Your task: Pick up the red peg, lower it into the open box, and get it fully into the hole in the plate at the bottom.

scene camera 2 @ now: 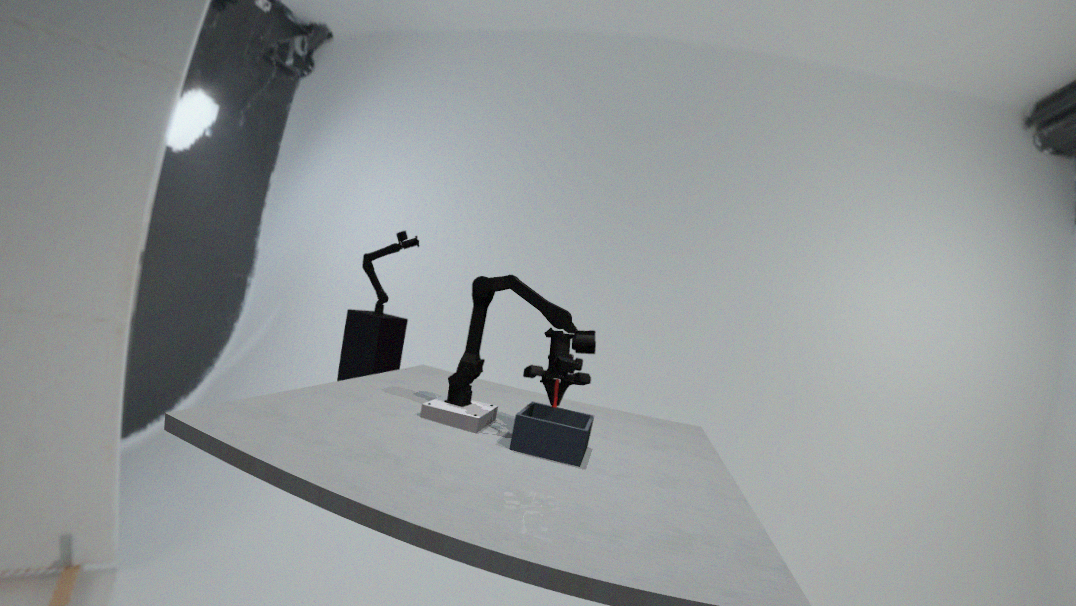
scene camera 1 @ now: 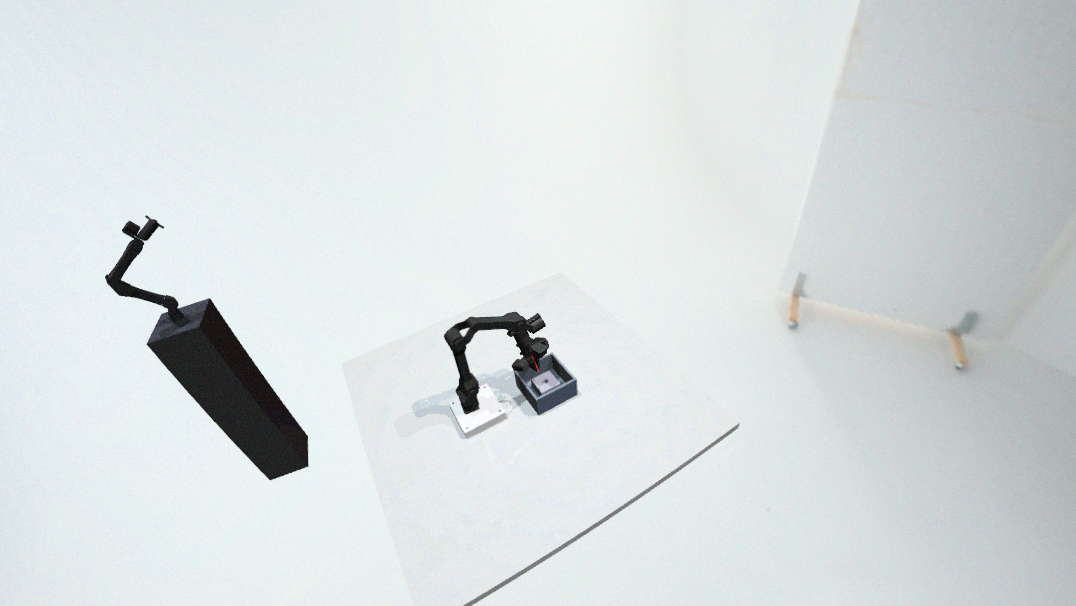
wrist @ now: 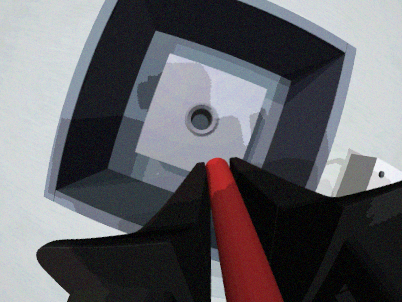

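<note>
There's a dark grey box that I can see, and I can see my gripper too. Scene camera 1 has my gripper in it, and the wrist view shows my gripper as well.
</note>
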